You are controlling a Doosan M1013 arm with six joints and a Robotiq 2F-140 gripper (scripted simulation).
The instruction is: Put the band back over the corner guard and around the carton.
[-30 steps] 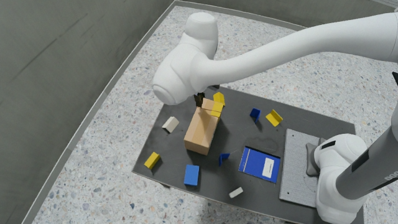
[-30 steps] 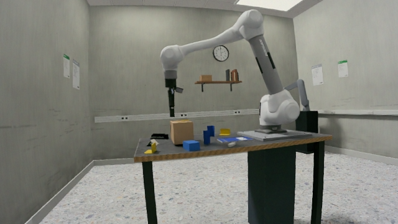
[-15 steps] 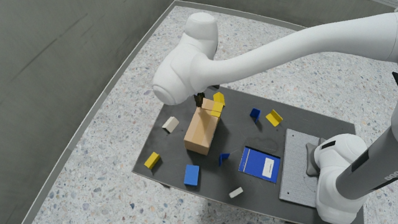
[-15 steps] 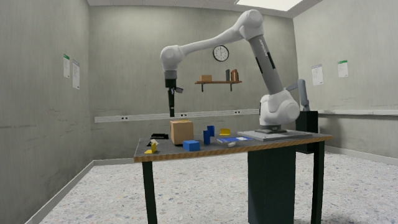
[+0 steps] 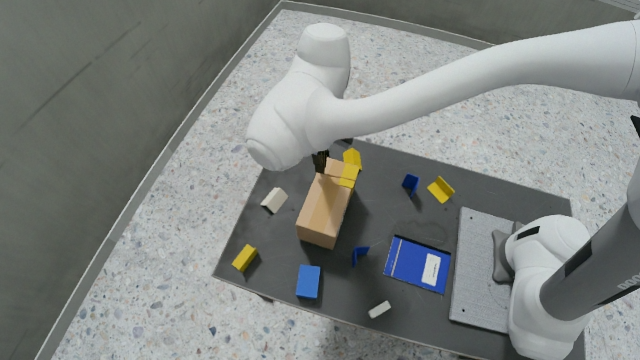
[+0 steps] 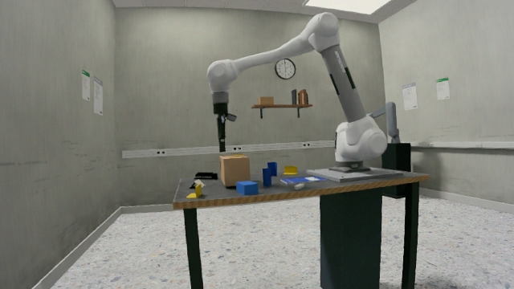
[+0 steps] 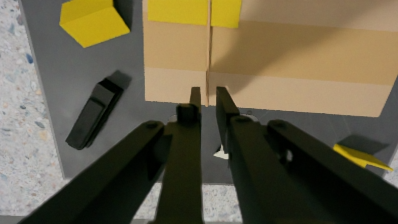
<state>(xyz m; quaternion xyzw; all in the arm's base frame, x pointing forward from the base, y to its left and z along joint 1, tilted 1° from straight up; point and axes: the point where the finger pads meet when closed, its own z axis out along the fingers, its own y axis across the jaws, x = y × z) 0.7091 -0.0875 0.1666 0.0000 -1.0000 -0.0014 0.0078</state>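
My gripper is now 4 cm past the brown carton, 6 cm to the right of it and 12 cm above it. From my hand the other things lie so: blue block (4 cm behind, 31 cm to the left, 17 cm below); white block (27 cm behind, 34 cm to the left, 19 cm below).
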